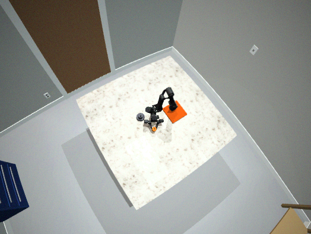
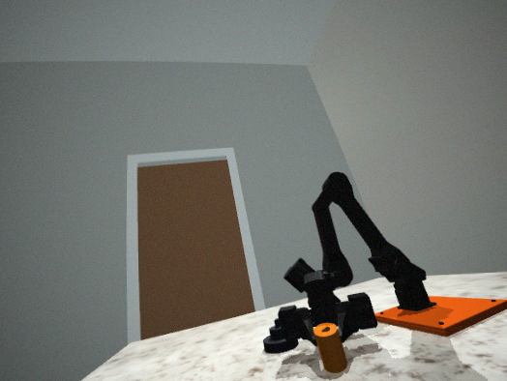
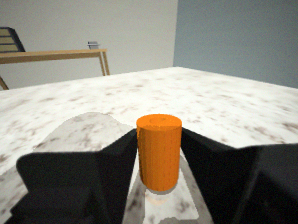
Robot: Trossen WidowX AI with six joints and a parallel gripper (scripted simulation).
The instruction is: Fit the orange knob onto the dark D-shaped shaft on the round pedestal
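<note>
My gripper tip is 10 mm past the orange knob, 10 mm to the left of it and 10 mm above it. Round my gripper tip: round pedestal: 40 mm ahead, 200 mm to the right, 20 mm below.
</note>
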